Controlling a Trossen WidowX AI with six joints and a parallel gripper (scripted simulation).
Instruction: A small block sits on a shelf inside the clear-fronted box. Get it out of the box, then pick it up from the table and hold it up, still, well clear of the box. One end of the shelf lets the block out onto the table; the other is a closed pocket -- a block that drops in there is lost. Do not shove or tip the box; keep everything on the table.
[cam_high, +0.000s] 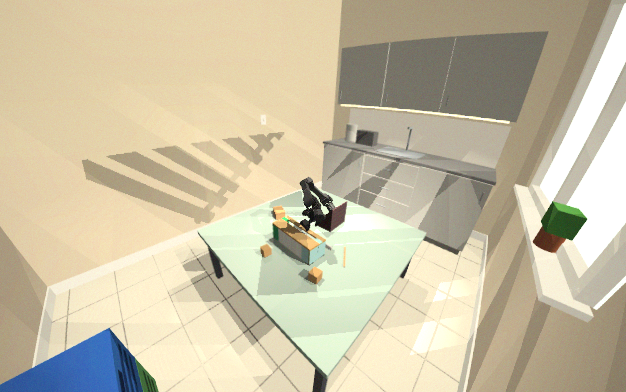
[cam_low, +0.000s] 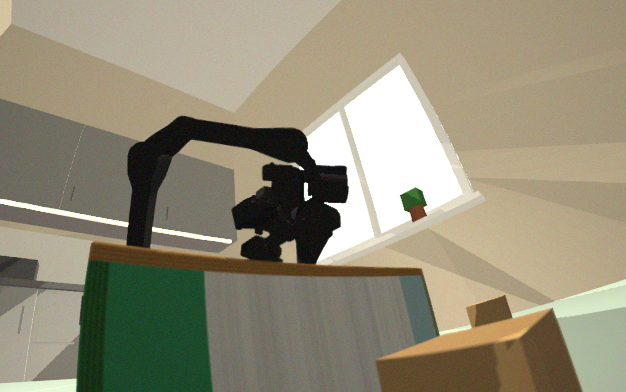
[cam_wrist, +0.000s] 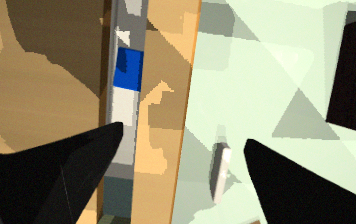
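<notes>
My gripper tip is 40 mm short of the small blue block, 40 mm to the left of it and 50 mm above it. Round my gripper tip: thin stick (50 mm behind, 250 mm to the left, 130 mm below); then box (30 mm ahead, 60 mm to the right, 80 mm below).
</notes>
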